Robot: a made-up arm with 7 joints. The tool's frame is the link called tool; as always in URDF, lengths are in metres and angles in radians. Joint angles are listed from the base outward. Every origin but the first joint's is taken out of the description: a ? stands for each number. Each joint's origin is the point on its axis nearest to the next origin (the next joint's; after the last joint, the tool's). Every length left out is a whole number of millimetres.
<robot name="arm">
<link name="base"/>
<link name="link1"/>
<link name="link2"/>
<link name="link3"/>
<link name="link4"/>
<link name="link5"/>
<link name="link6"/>
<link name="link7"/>
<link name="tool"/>
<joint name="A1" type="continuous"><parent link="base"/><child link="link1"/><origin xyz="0.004 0.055 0.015" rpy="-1.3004 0.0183 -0.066"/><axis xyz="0 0 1"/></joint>
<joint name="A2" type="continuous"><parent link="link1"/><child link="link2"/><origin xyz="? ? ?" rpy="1.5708 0 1.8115"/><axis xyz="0 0 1"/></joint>
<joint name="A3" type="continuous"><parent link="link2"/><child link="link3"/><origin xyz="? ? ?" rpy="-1.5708 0 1.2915"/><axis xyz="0 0 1"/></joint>
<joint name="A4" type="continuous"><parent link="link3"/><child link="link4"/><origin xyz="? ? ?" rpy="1.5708 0 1.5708"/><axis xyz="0 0 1"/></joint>
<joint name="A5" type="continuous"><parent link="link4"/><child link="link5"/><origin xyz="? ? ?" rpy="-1.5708 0 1.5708"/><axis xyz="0 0 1"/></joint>
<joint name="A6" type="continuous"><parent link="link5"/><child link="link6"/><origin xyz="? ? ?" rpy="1.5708 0 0"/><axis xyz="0 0 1"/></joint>
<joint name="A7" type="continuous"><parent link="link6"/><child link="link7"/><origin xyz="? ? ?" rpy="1.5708 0 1.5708"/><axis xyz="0 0 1"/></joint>
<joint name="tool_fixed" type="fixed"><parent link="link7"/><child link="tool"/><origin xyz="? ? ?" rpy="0 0 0"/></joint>
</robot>
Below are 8 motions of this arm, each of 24 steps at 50 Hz.
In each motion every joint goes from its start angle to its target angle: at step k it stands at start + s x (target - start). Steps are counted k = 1, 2, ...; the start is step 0. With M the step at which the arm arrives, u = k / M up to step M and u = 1 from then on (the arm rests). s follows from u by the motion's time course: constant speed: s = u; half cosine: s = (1 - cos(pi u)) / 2; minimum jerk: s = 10 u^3 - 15 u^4 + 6 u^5.
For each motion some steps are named. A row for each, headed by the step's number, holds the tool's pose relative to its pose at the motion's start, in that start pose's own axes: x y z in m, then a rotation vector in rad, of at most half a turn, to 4 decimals.
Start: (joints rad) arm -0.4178 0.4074 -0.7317 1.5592 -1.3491 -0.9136 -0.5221
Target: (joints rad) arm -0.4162 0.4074 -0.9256 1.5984 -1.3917 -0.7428 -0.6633
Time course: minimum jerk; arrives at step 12
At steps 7, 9, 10, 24:
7: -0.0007 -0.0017 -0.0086 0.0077 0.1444 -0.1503
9: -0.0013 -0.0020 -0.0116 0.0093 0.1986 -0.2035
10: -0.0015 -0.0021 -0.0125 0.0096 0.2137 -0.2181
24: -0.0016 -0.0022 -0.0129 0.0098 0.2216 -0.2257

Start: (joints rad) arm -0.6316 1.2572 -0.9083 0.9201 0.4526 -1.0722 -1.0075
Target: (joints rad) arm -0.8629 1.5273 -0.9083 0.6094 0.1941 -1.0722 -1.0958
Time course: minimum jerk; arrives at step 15
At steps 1, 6, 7, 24:
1: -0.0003 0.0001 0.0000 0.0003 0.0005 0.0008
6: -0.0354 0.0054 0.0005 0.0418 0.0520 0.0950
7: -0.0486 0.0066 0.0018 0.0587 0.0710 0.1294
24: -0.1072 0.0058 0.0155 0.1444 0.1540 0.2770

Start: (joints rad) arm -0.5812 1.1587 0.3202 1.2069 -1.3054 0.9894 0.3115
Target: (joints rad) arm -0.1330 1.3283 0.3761 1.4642 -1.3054 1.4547 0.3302
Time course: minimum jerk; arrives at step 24
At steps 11, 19, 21, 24:
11: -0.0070 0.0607 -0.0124 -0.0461 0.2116 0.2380
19: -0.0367 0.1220 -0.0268 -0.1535 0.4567 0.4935
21: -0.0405 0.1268 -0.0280 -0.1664 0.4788 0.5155
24: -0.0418 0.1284 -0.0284 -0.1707 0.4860 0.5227

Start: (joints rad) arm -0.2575 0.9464 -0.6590 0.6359 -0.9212 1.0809 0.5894
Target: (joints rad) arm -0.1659 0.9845 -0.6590 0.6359 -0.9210 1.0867 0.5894
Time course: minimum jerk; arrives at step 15
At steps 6, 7, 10, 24:
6: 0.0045 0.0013 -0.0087 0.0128 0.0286 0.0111
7: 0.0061 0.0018 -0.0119 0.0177 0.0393 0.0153
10: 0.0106 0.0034 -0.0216 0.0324 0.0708 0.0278
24: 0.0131 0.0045 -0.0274 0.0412 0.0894 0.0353

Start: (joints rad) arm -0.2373 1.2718 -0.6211 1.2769 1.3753 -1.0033 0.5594
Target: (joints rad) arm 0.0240 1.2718 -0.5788 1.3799 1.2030 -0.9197 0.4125
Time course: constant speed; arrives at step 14
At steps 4, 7, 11, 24:
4: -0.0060 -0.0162 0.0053 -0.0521 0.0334 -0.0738
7: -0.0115 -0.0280 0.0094 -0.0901 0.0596 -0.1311
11: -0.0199 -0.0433 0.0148 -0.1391 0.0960 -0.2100
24: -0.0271 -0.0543 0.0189 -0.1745 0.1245 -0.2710

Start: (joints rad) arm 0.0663 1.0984 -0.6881 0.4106 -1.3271 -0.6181 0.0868
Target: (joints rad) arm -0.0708 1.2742 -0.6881 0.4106 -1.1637 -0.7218 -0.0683
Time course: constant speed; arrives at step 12
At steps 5, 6, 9, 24:
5: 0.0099 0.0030 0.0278 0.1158 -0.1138 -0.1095
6: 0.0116 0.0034 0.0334 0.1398 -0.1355 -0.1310
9: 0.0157 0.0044 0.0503 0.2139 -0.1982 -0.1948
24: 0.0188 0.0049 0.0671 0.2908 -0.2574 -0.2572

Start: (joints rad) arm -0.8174 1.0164 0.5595 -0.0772 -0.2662 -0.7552 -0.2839
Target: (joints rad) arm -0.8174 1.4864 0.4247 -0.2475 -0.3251 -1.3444 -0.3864
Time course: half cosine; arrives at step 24
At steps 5, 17, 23, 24:
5: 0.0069 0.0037 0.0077 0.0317 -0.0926 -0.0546
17: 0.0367 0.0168 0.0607 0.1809 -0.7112 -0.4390
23: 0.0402 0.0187 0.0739 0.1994 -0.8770 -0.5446
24: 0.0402 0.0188 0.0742 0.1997 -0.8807 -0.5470

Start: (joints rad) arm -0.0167 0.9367 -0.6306 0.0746 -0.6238 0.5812 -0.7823
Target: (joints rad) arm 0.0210 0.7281 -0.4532 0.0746 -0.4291 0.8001 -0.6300
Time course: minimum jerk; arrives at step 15
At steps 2, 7, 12, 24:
2: 0.0005 0.0000 0.0001 -0.0012 0.0003 0.0038
7: 0.0114 -0.0011 0.0009 -0.0342 0.0075 0.0890
12: 0.0234 -0.0031 0.0007 -0.0905 0.0180 0.1954
24: 0.0248 -0.0034 0.0006 -0.0982 0.0196 0.2077

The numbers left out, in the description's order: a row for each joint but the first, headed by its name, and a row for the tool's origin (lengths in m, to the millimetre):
A2: -0.004 0.02 0
A3: 0.184 -0.045 0
A4: 0.001 -0.01 0
A5: -0.1 -0.008 0
A6: 0 0 0
A7: 0 0.069 0
tool: 0 0 0

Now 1 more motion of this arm.
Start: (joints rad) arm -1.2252 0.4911 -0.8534 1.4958 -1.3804 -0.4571 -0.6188
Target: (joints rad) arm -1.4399 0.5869 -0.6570 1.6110 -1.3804 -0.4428 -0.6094
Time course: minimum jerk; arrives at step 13
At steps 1, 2, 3, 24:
1: 0.0001 0.0001 0.0003 0.0000 -0.0011 0.0008
2: 0.0004 0.0009 0.0022 -0.0003 -0.0075 0.0055
3: 0.0012 0.0025 0.0066 -0.0010 -0.0223 0.0161
24: 0.0054 0.0249 0.0752 -0.0460 -0.2687 0.1785

